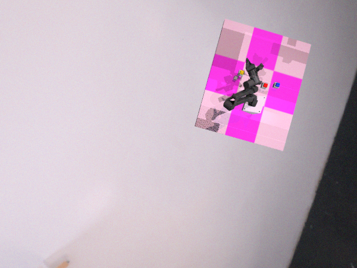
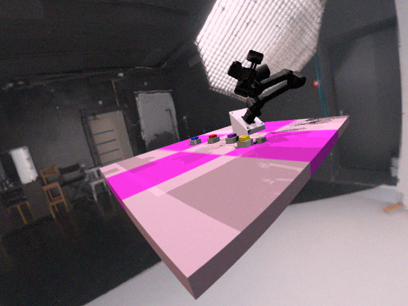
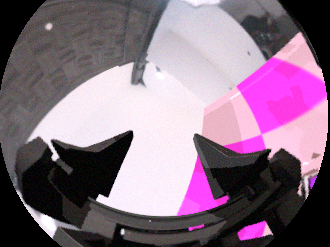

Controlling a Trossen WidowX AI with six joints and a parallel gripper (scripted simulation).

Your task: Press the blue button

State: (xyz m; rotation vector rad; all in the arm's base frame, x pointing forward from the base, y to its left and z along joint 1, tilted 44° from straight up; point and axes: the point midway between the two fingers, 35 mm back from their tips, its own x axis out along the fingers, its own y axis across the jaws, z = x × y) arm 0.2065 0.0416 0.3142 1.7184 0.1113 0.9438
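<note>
The blue button lies 44 cm to the right of my gripper tip, 26 cm below it and 6 cm ahead of it. Round my gripper tip: yellow button 26 cm below, 7 cm to the right, 2 cm ahead; purple button 26 cm below, 20 cm to the right, 2 cm behind; small grey block 28 cm below, 5 cm to the right, 4 cm behind.
</note>
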